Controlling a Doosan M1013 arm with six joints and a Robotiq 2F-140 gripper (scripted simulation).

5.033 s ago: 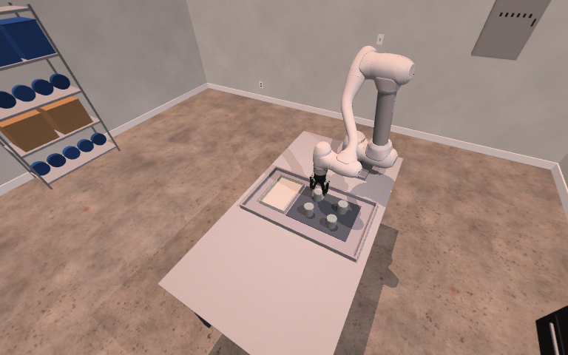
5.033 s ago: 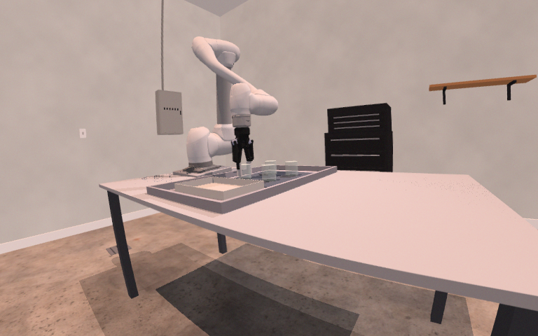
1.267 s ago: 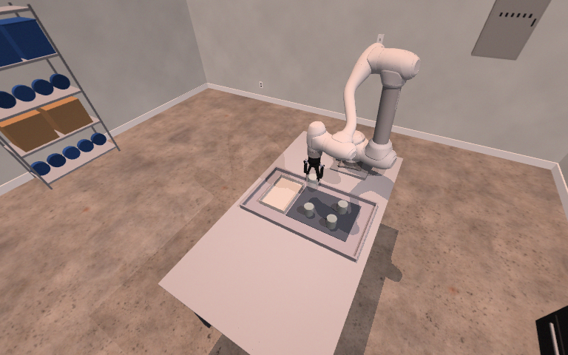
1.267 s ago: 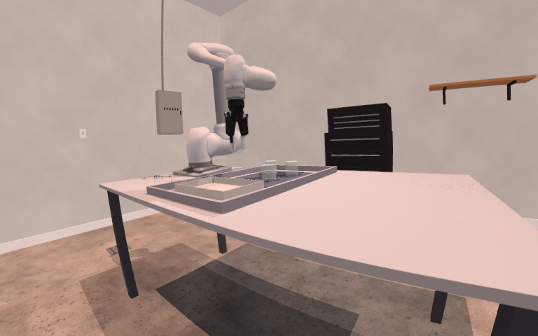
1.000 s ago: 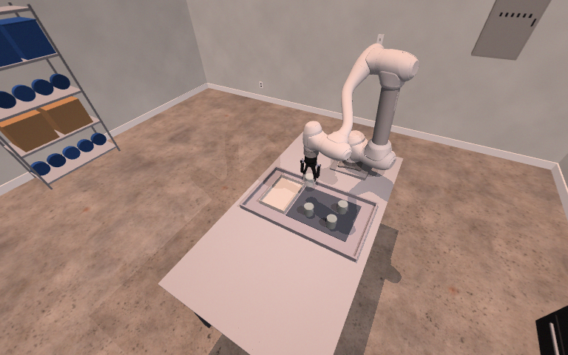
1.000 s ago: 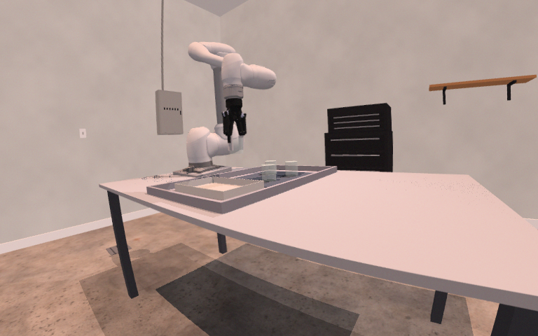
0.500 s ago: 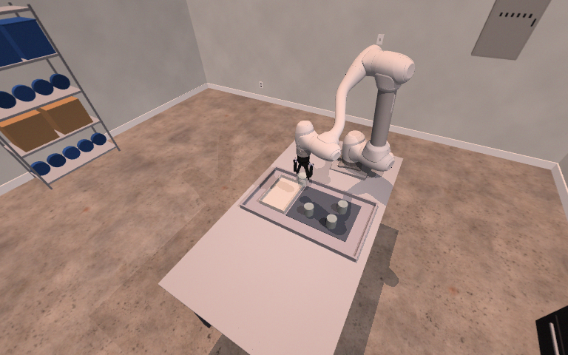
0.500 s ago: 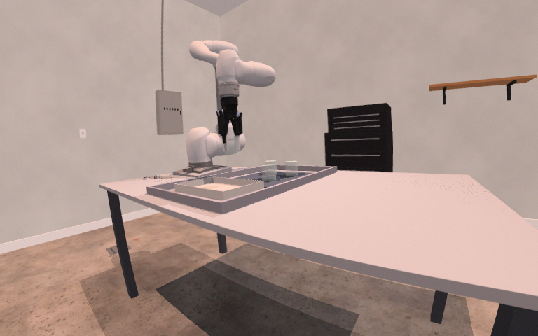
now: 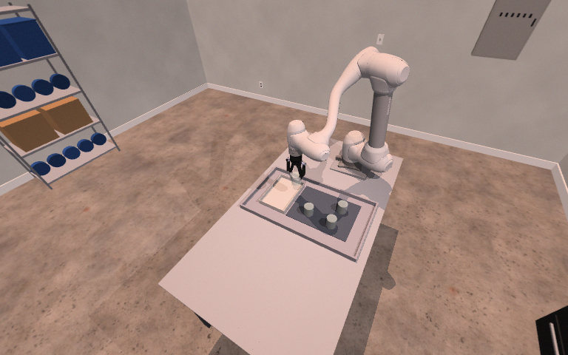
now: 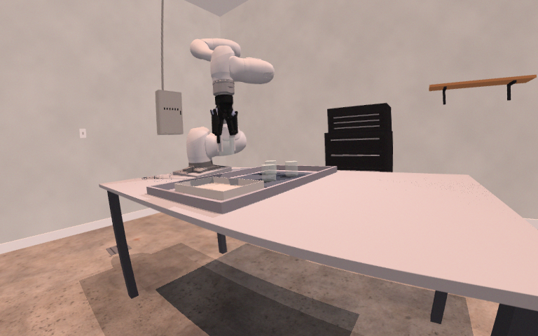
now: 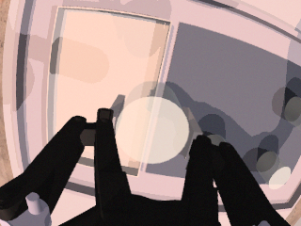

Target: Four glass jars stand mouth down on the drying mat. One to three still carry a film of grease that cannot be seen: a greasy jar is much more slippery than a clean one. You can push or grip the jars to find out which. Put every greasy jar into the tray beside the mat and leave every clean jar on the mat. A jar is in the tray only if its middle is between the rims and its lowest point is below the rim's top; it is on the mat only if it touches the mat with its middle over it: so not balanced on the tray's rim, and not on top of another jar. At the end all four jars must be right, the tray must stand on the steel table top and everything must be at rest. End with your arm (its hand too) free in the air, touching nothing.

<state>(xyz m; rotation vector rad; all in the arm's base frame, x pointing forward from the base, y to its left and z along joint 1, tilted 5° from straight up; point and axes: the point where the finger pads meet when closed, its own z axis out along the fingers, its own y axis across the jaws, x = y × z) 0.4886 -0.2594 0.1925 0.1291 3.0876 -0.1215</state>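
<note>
My gripper is now 2 cm short of the cream-floored tray, 9 cm to the left of it and 17 cm above it. Also, from my hand: dark drying mat: 5 cm ahead, 23 cm to the left, 17 cm below.
</note>
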